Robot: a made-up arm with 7 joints.
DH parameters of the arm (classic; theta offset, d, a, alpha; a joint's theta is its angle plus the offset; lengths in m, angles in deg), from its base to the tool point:
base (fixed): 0 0 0 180
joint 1: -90 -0.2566 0.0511 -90
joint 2: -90 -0.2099 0.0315 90
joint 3: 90 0.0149 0.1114 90
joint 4: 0 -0.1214 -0.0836 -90
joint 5: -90 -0.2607 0.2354 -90
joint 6: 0 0.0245 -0.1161 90
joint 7: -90 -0.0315 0.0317 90
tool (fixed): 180 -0.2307 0 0
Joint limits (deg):
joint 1: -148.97..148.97
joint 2: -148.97..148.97
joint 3: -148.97..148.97
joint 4: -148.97..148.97
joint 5: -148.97..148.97
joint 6: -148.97..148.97
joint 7: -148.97..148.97
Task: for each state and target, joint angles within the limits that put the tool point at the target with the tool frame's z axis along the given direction. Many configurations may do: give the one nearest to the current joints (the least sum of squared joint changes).
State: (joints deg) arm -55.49 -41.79 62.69 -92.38 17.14 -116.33 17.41
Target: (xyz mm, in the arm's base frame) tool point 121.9 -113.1 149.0 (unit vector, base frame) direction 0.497 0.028 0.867
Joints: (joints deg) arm -80.91 -61.95 77.63 -111.93 -4.07 -115.14 65.89
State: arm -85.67 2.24 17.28 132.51 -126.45 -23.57 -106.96
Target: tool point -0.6 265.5 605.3 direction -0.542 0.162 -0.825
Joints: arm -94.25 -9.29 4.35 114.67 -119.03 -33.40 -104.80
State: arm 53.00 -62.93 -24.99 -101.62 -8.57 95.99 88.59
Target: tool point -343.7 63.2 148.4 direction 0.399 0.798 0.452
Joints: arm 49.63 -85.84 -41.94 -60.96 -8.49 118.08 127.32
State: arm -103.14 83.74 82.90 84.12 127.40 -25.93 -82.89
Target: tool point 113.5 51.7 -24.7 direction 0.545 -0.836 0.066
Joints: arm -68.35 118.20 47.44 100.19 110.60 -17.49 -83.08
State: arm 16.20 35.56 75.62 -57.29 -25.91 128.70 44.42
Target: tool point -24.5 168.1 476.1 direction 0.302 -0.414 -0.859
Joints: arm 37.47 61.62 125.68 -44.05 -9.65 148.97 62.91
